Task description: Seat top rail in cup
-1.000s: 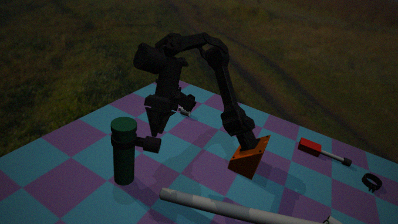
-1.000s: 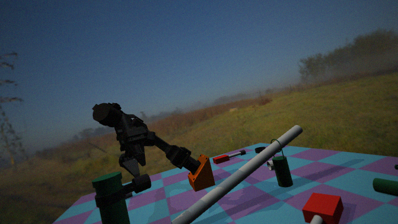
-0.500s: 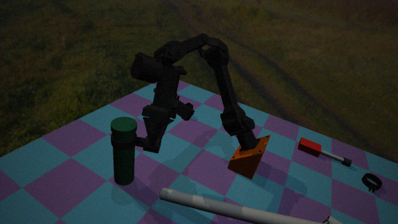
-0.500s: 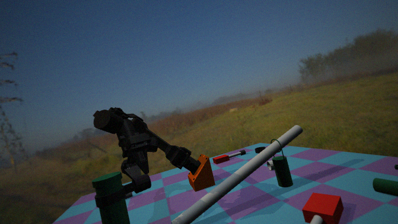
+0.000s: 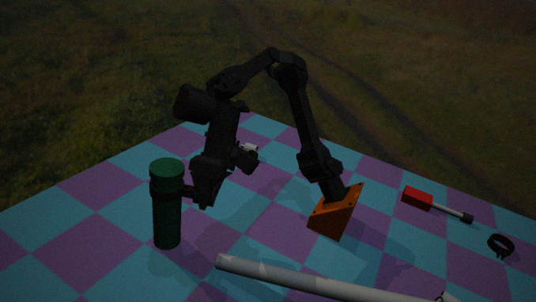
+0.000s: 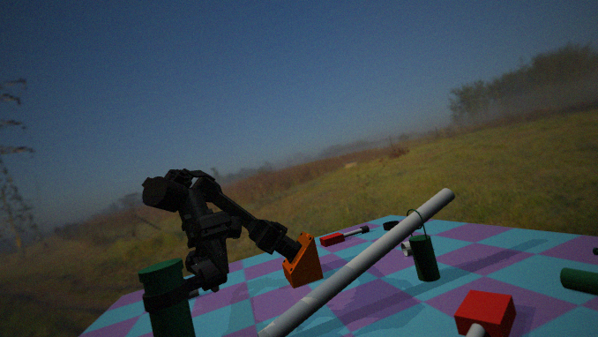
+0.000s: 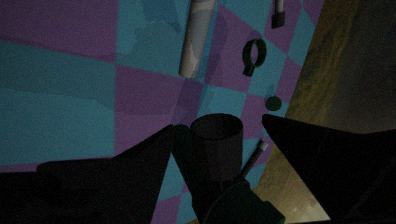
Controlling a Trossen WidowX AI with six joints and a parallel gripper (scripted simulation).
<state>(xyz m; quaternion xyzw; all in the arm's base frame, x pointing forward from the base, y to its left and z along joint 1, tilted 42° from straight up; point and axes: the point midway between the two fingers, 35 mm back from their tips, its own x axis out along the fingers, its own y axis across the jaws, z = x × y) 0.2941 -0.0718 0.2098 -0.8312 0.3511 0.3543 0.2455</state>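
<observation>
The rail-end cup lies 3 cm to the right of my gripper tip and 2 cm above it. Also, from my gripper tip: small green post: 45 cm to the left, 5 cm behind, 3 cm below.
</observation>
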